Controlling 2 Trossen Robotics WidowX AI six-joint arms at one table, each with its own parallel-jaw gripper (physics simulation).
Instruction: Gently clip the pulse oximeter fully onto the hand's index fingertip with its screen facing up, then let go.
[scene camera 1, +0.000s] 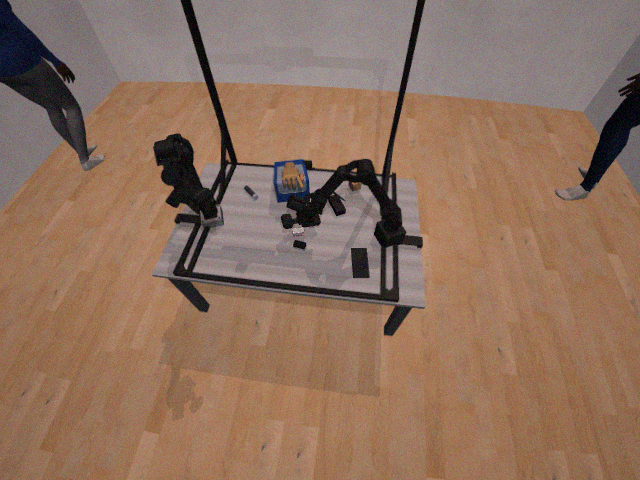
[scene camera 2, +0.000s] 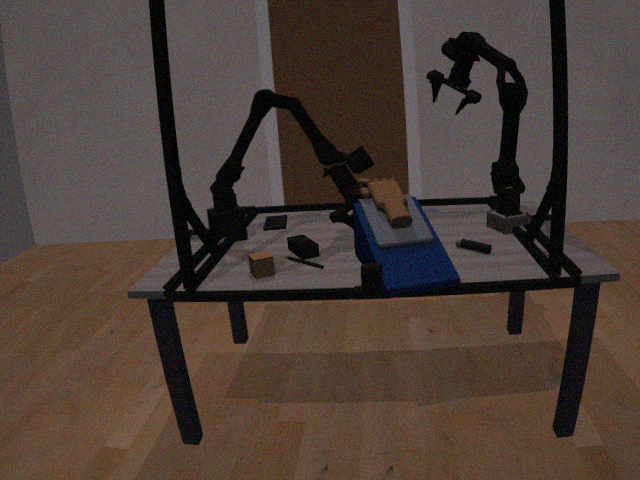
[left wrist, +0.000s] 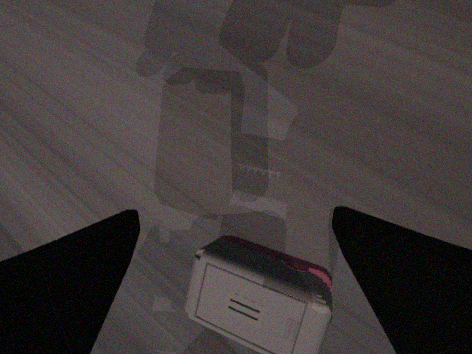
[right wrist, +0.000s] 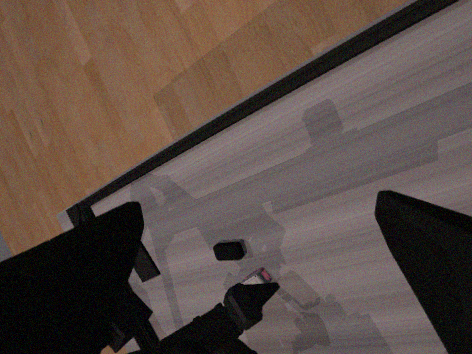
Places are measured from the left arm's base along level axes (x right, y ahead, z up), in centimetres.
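Pixels of known places: left gripper, fingertip midpoint: (scene camera 1: 294, 227) (left wrist: 237, 218) (right wrist: 270, 292); right gripper, fingertip midpoint: (scene camera 1: 204, 214) (scene camera 2: 444, 108) (right wrist: 259, 208); left arm's base, link origin: (scene camera 1: 391, 227) (scene camera 2: 225, 209); right arm's base, link origin: (scene camera 2: 508, 212).
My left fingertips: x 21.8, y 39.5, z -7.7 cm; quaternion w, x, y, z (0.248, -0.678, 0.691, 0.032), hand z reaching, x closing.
For each thing: its middle in the pictures, then the offset to it from my left fingertips.
- pulse oximeter, body centre: (left wrist: 259, 291) (right wrist: 255, 282) (scene camera 1: 298, 232) dx -3.2, dy -1.0, dz -0.3 cm
- small black block, body centre: (right wrist: 229, 249) (scene camera 1: 299, 245) dx -10.5, dy +0.8, dz -0.2 cm
- black slab, body centre: (right wrist: 135, 251) (scene camera 2: 275, 222) (scene camera 1: 360, 262) dx -28.6, dy -21.4, dz -1.4 cm
- black box, body centre: (scene camera 2: 302, 246) (scene camera 1: 336, 205) dx +5.4, dy -24.7, dz -0.1 cm
- pen, body centre: (scene camera 2: 303, 261) dx +13.3, dy -27.8, dz -1.3 cm
- wooden cube, body centre: (scene camera 2: 261, 264) (scene camera 1: 355, 183) dx +14.8, dy -39.4, dz +0.7 cm
- dark cylinder, body centre: (scene camera 2: 473, 245) (scene camera 1: 251, 192) dx +31.1, dy +13.9, dz -0.5 cm
The pulse oximeter (scene camera 1: 298, 231) (left wrist: 255, 300) (right wrist: 252, 280), white with a pink and dark edge, lies on the table. In the left wrist view a white face with two dark slots shows; I cannot make out its screen. My left gripper (scene camera 1: 299, 224) (left wrist: 237, 218) is open and empty, low over the table, with its fingertips apart on either side of the oximeter's far edge. The tan hand (scene camera 1: 292, 175) (scene camera 2: 388, 197) rests on a grey pad on the blue wedge (scene camera 1: 283, 195) (scene camera 2: 413, 266), away from the oximeter. My right gripper (scene camera 2: 446, 106) (right wrist: 259, 208) is open and empty, high above the table.
A small black block (scene camera 1: 299, 244) (right wrist: 229, 250) lies close to the oximeter. A black slab (scene camera 1: 360, 262) (scene camera 2: 275, 222), a black box (scene camera 1: 337, 204) (scene camera 2: 303, 246), a pen (scene camera 2: 306, 262), a wooden cube (scene camera 1: 354, 185) (scene camera 2: 261, 265) and a dark cylinder (scene camera 1: 251, 192) (scene camera 2: 474, 245) lie farther off.
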